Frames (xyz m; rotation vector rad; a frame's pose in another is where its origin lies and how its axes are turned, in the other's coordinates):
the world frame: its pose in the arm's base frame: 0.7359 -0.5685 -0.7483 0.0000 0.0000 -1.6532
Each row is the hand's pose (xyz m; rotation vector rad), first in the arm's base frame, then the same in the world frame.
Working: the arm's base frame: its pose in the world frame: -0.5060 -0.7802 0.7483 0.0000 0.0000 1.6532

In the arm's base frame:
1: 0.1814 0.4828 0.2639 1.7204 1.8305 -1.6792
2: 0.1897 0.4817 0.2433 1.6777 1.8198 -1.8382
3: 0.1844 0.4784 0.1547 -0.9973 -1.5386 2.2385
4: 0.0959 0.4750 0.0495 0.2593 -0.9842 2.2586
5: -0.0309 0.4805 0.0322 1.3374 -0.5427 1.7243
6: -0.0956 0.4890 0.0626 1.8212 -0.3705 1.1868
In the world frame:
1: -1.0021 -0.6392 1.0122 -0.1481 2.0478 -0.8205
2: -1.0017 -0.6308 0.9916 -0.1615 1.9702 -0.9415
3: -0.9980 -0.6358 0.9030 -0.3816 1.4852 -1.4900
4: -0.9873 -0.7237 0.7978 -0.8632 0.4566 -2.0711
5: -0.9823 -0.8505 0.7805 -1.4508 -0.6850 -2.1785
6: -0.9855 -0.9157 0.8109 -1.8590 -1.3438 -2.0047

